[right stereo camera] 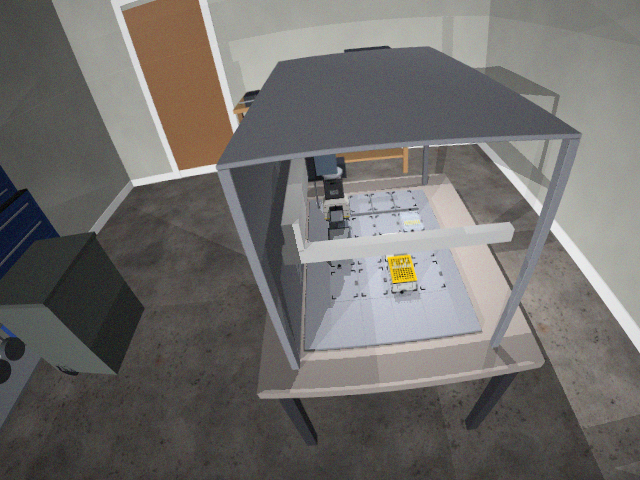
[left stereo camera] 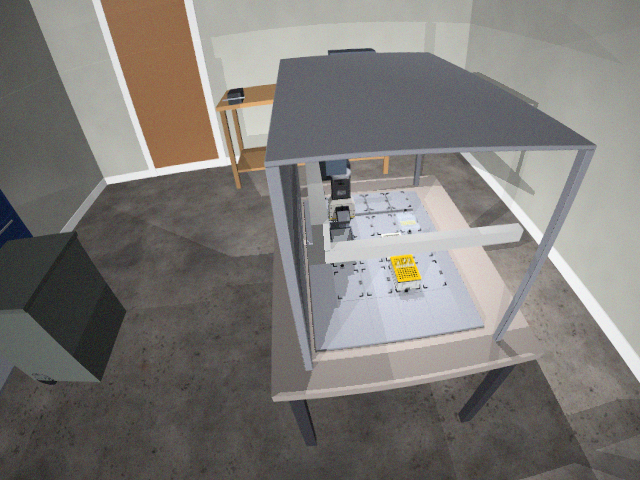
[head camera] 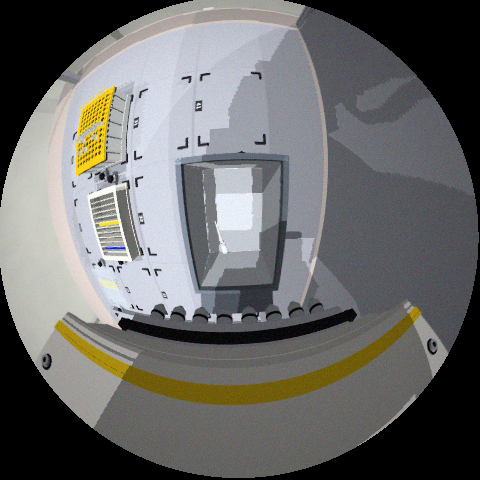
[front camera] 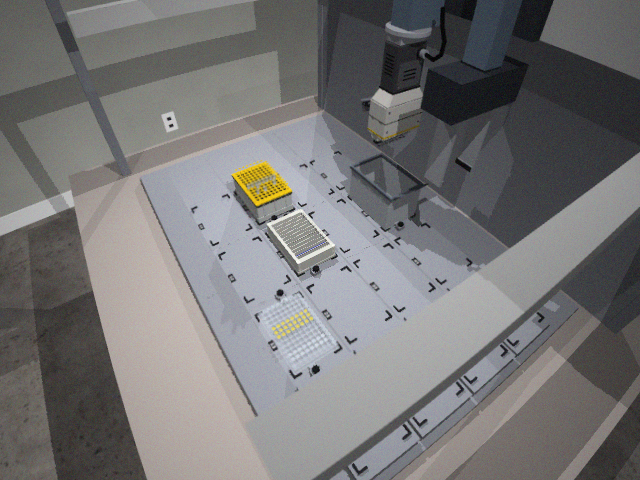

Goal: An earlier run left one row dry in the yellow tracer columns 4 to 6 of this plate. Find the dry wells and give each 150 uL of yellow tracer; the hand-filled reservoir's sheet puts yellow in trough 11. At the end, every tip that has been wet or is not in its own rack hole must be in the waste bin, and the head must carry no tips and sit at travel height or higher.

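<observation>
The pipetting head (front camera: 395, 111) (head camera: 235, 372) hangs beside and above the waste bin (front camera: 371, 183) (head camera: 215, 158). Its nozzles show bare in the head view. A clear tip (head camera: 222, 244) lies inside the bin. The plate (front camera: 316, 345) has three yellow columns; I make out no gap in them at this size. The reservoir (front camera: 317, 254) (head camera: 124, 222) shows a yellow trough (head camera: 108, 223) and a blue one. The yellow tip rack (front camera: 273, 195) (head camera: 102, 150) (left stereo camera: 408, 273) (right stereo camera: 403, 273) holds some clear tips. The plate gripper (front camera: 475, 167) hangs beside the head, its dim fingers apart, with no plate between them.
The grey deck (front camera: 175, 206) has black corner marks and small dark knobs beside the labware. A pale beam (front camera: 413, 330) (left stereo camera: 423, 245) (right stereo camera: 408, 243) crosses in front of the camera views. Grey posts (left stereo camera: 545, 242) (right stereo camera: 537, 237) and a dark roof (left stereo camera: 403, 108) (right stereo camera: 392, 98) enclose the deck.
</observation>
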